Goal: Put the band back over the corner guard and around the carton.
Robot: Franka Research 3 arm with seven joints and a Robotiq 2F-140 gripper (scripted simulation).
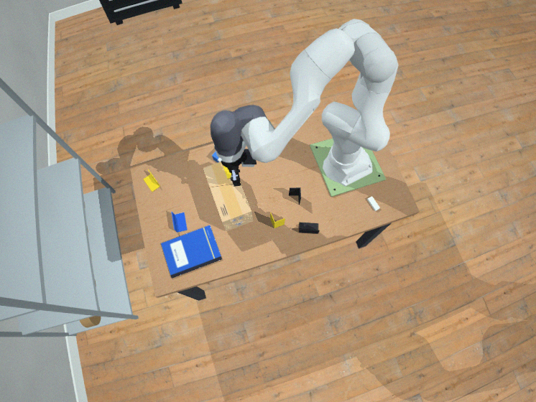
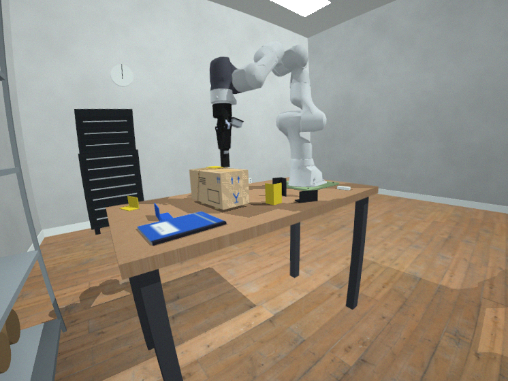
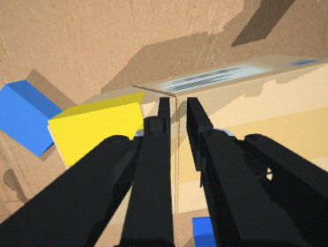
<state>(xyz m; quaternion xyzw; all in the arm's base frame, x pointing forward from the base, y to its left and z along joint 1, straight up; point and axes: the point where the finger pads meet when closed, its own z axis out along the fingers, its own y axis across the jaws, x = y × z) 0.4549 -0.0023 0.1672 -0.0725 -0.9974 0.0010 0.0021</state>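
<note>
Right now the cardboard carton is 5 cm ahead of my hand, 1 cm to the left of it and 10 cm below it. Also, from my hand: blue block 1 cm ahead, 21 cm to the right, 16 cm below; white block 54 cm behind, 21 cm to the left, 17 cm below; blue corner guard 29 cm ahead, 4 cm to the left, 16 cm below.
</note>
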